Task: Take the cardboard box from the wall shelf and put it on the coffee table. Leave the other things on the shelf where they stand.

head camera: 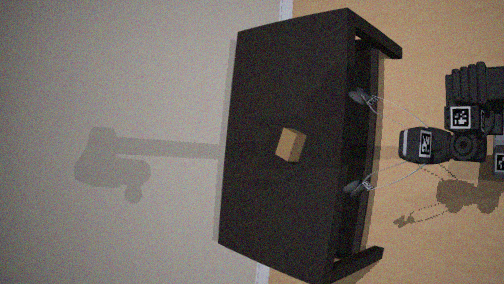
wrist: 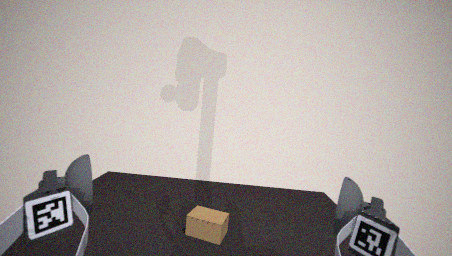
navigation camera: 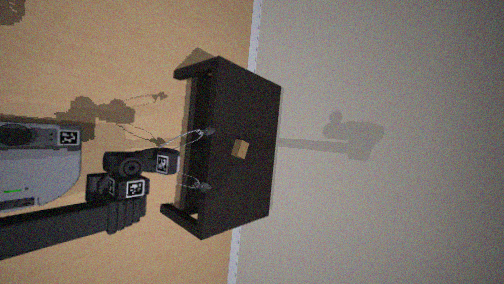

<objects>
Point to my gripper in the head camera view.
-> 347,141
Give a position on a cardboard box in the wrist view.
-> At 207,224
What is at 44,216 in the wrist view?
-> My gripper.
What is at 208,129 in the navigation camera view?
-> My gripper.
</objects>
